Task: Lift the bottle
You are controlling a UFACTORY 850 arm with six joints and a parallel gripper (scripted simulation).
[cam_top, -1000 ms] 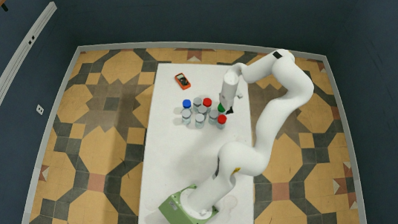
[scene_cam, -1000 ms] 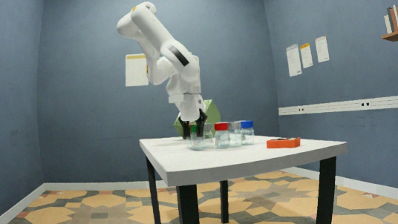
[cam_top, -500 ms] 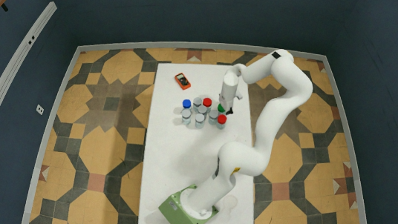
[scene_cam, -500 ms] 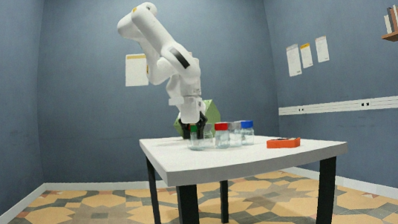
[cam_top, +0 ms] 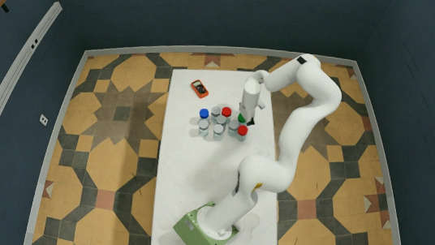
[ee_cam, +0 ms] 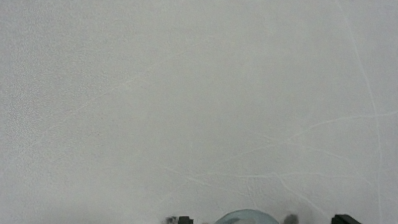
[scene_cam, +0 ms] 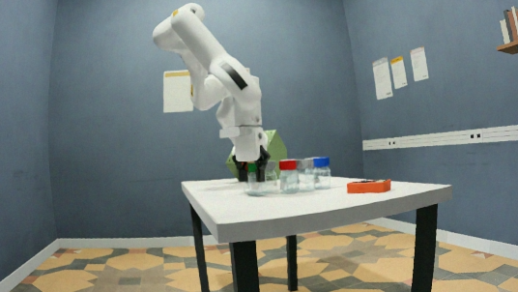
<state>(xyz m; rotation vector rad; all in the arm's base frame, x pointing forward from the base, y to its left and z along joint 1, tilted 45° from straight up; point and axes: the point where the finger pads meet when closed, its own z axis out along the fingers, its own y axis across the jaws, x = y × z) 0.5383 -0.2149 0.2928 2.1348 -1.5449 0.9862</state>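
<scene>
Right now the green-capped bottle is 20 mm to the left of my hand and 10 mm below it. Round my hand: blue-capped bottle: 220 mm to the left, 90 mm ahead, 10 mm below; orange multimeter: 320 mm ahead, 190 mm to the left, 40 mm below.
</scene>
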